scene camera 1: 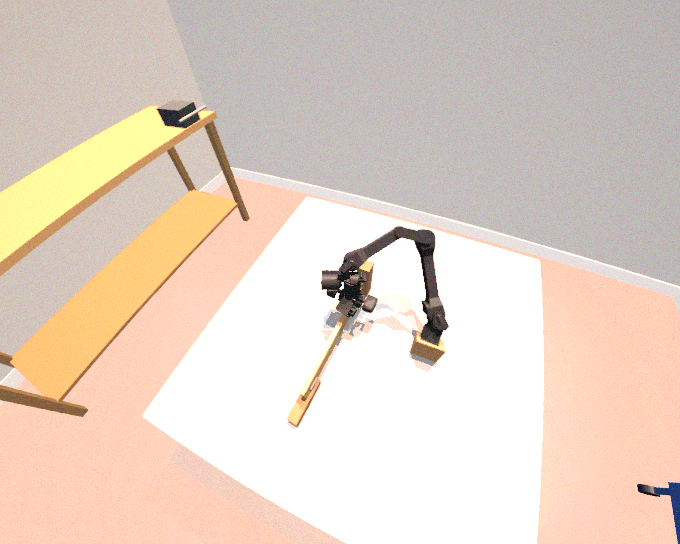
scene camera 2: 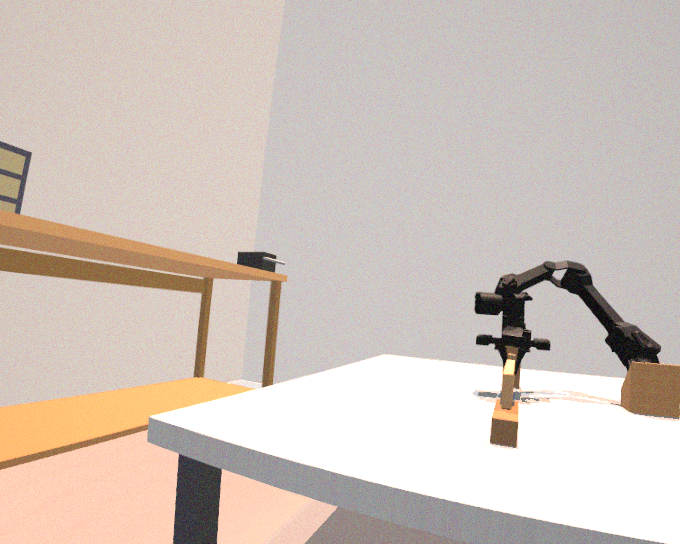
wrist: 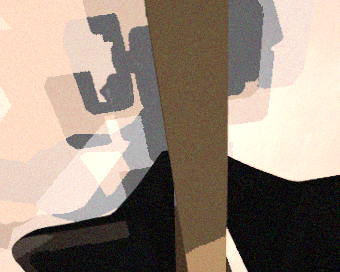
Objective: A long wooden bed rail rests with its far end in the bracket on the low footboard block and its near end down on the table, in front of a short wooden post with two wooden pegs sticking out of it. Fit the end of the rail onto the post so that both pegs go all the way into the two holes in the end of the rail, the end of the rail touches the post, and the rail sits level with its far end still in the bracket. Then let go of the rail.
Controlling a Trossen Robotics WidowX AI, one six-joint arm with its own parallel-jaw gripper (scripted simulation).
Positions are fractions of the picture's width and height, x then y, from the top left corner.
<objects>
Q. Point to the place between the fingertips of my gripper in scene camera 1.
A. At 0.52,0.57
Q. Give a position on a wooden rail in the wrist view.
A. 0.56,0.19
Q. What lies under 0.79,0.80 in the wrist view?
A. My gripper.
</objects>
